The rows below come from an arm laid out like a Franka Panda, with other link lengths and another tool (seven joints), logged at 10 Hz.
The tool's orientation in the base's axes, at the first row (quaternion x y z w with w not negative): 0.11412 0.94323 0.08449 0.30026
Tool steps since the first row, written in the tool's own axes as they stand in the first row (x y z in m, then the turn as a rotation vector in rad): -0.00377 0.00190 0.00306 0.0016 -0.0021 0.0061; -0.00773 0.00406 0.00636 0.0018 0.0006 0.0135; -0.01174 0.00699 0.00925 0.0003 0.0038 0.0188; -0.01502 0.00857 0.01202 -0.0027 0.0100 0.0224
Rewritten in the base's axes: 0.00510 0.00110 0.00003 0.0020 -0.0010 -0.0063; 0.01053 0.00242 0.00003 0.0066 0.0023 -0.0117; 0.01589 0.00443 0.00057 0.0114 0.0054 -0.0144; 0.02037 0.00532 0.00049 0.0169 0.0109 -0.0143
